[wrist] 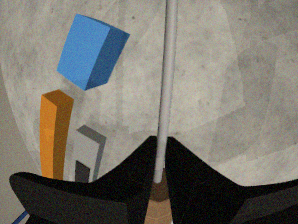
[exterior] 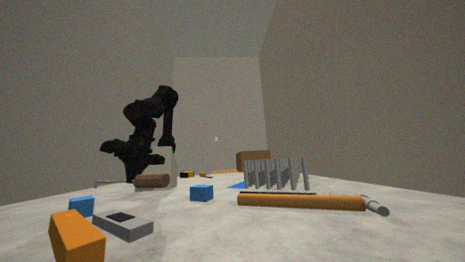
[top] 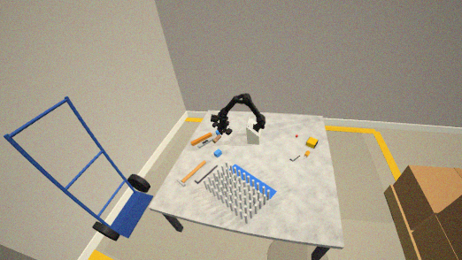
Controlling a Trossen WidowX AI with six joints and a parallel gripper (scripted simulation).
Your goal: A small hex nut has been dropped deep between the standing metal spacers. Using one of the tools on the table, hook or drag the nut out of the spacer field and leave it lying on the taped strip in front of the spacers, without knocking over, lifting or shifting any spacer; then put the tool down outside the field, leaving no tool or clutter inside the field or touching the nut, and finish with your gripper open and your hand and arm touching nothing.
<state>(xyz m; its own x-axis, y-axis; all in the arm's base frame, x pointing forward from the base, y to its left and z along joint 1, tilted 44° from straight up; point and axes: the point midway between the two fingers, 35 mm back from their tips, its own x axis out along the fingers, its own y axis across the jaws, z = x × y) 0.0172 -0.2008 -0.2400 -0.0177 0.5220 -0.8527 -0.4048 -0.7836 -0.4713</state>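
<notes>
Right now my gripper tip is 60 mm short of the grey block, 160 mm to the left of it and 50 mm above it. From my gripper tip the other things lie so: brown-handled pick (30 mm behind, 10 mm to the left); orange bar (20 mm ahead, 210 mm to the right, 50 mm below); blue taped strip (450 mm ahead, 310 mm to the left, 60 mm below).
</notes>
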